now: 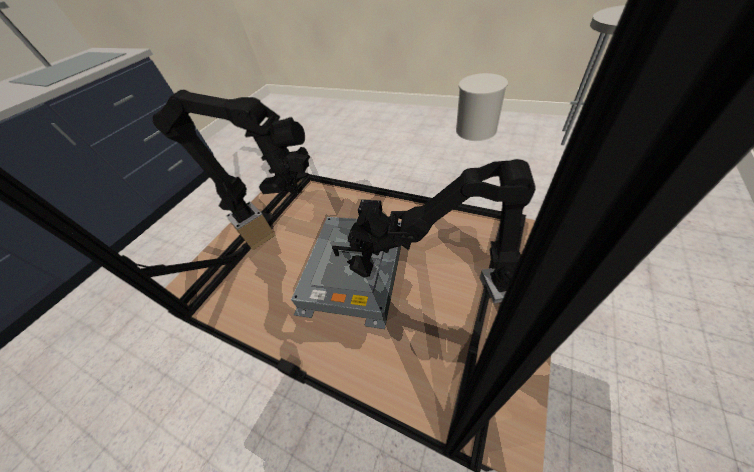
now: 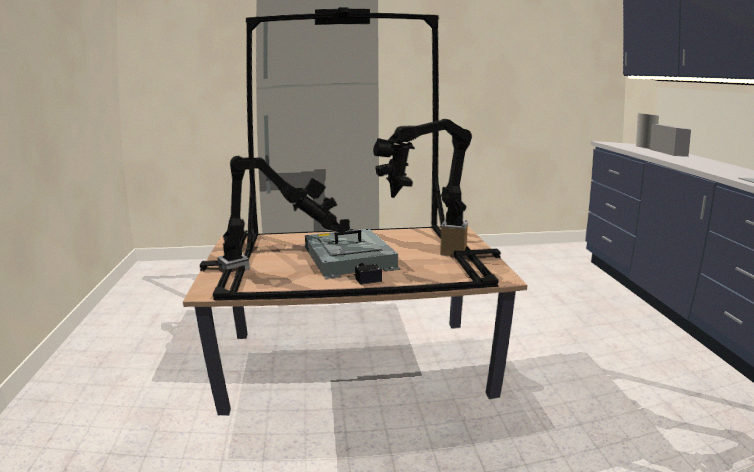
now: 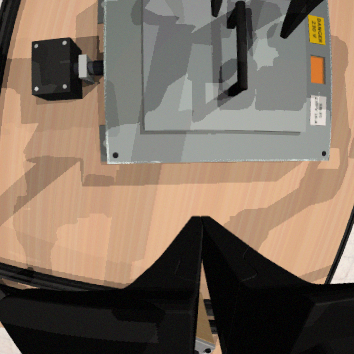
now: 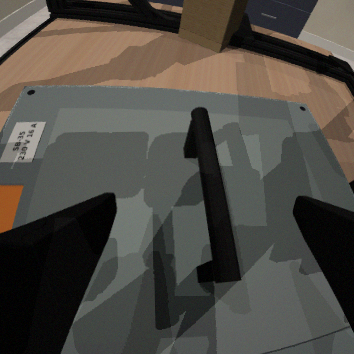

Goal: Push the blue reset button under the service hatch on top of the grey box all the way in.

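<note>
The grey box (image 1: 303,283) (image 2: 339,266) (image 3: 200,148) (image 4: 125,95) lies flat on the table. Its service hatch (image 1: 329,279) (image 3: 175,110) (image 4: 90,165) is closed, lying level on top. The blue reset button does not show; the hatch covers that area. The hatch's black handle (image 1: 345,249) (image 2: 347,232) (image 3: 241,50) (image 4: 215,200) stands up from it. My right gripper (image 2: 345,225) (image 3: 250,26) (image 4: 206,203) is open and empty, low over the hatch, its fingers on either side of the handle. My left gripper (image 2: 395,194) (image 3: 199,223) is shut and empty, raised beside the box.
A small black block (image 2: 368,272) (image 3: 56,69) with a grey connector sits against one side of the box. A wooden block (image 1: 254,232) (image 2: 453,239) (image 4: 207,25) supports the left arm's base. Black frame rails run along the table (image 1: 239,306) edges, with uprights at its sides.
</note>
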